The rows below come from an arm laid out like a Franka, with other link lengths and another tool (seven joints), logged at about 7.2 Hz.
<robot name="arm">
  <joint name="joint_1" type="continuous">
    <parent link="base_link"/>
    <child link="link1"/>
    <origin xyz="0 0 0.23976" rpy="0 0 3.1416"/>
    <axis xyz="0 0 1"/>
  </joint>
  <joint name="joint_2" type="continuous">
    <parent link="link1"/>
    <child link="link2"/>
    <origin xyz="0 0 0" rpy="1.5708 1.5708 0"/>
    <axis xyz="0 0 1"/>
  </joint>
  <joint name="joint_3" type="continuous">
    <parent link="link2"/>
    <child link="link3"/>
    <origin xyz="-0.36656 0 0" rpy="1.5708 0 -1.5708"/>
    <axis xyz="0 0 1"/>
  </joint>
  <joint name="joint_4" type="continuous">
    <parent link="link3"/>
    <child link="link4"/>
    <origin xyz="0.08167 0 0" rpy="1.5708 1.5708 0"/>
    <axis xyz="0 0 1"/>
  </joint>
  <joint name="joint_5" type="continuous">
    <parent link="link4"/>
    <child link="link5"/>
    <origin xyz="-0.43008 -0.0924 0" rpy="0 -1.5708 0"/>
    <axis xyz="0 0 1"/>
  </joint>
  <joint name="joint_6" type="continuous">
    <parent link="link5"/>
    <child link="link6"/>
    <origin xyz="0 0 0" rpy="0 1.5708 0"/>
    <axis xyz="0 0 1"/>
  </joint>
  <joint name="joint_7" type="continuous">
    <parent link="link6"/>
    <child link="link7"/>
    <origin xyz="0 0.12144 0" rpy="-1.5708 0 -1.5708"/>
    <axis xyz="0 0 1"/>
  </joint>
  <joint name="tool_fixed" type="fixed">
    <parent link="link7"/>
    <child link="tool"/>
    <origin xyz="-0.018 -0.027 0.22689" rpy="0.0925 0 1.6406"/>
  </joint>
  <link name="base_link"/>
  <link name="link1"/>
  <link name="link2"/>
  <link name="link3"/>
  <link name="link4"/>
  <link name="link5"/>
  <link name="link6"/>
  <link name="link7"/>
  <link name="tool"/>
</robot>
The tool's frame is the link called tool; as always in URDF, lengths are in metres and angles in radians. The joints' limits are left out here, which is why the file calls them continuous.
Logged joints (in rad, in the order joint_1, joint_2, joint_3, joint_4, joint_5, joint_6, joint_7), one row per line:
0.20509, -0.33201, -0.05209, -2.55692, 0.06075, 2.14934, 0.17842
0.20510, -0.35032, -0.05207, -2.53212, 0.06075, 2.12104, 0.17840
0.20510, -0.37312, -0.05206, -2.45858, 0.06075, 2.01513, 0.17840
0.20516, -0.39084, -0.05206, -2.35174, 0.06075, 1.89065, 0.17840
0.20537, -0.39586, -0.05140, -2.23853, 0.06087, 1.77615, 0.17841
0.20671, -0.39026, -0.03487, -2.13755, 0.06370, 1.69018, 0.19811
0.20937, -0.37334, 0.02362, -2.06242, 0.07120, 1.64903, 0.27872
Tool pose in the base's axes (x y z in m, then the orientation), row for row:
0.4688, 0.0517, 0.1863, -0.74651, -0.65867, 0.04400, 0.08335
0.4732, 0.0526, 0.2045, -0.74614, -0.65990, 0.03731, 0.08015
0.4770, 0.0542, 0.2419, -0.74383, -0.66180, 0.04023, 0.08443
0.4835, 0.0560, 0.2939, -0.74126, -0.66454, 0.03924, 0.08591
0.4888, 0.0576, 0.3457, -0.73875, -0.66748, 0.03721, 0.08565
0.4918, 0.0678, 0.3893, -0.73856, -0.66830, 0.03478, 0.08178
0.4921, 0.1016, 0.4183, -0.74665, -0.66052, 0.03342, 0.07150
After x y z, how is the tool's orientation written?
As a quaternion, x y z w.
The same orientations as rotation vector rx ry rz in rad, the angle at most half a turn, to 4 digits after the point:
-2.2284, -1.9662, 0.1313
-2.2315, -1.9736, 0.1116
-2.2190, -1.9743, 0.1200
-2.2094, -1.9807, 0.1170
-2.2022, -1.9898, 0.1109
-2.2067, -1.9968, 0.1039
-2.2446, -1.9856, 0.1005

